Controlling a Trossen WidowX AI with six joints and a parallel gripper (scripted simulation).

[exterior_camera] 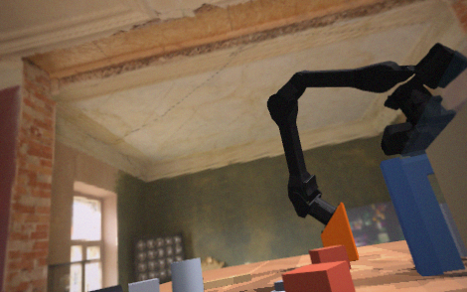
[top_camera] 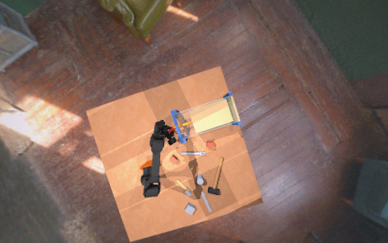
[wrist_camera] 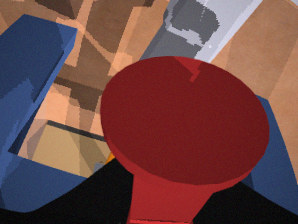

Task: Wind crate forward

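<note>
Right now the winch handle is 60 mm behind my gripper tip and 30 mm below it. Round my gripper tip: grey hand winch 130 mm behind, 100 mm below, 10 mm to the right; red knob 20 mm behind, 10 mm to the right; clear-panelled guard cubby 280 mm ahead, 20 mm to the left, 20 mm below.
</note>
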